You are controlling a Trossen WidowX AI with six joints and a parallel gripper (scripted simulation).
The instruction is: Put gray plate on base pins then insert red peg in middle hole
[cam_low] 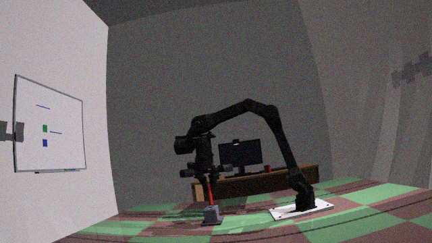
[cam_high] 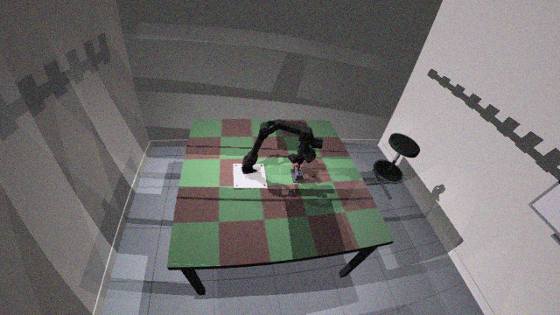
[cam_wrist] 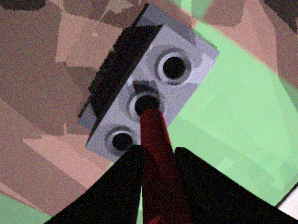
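My gripper tip is right at the red peg. Also, from my gripper tip: gray plate: 7 cm below; then base: 10 cm below.
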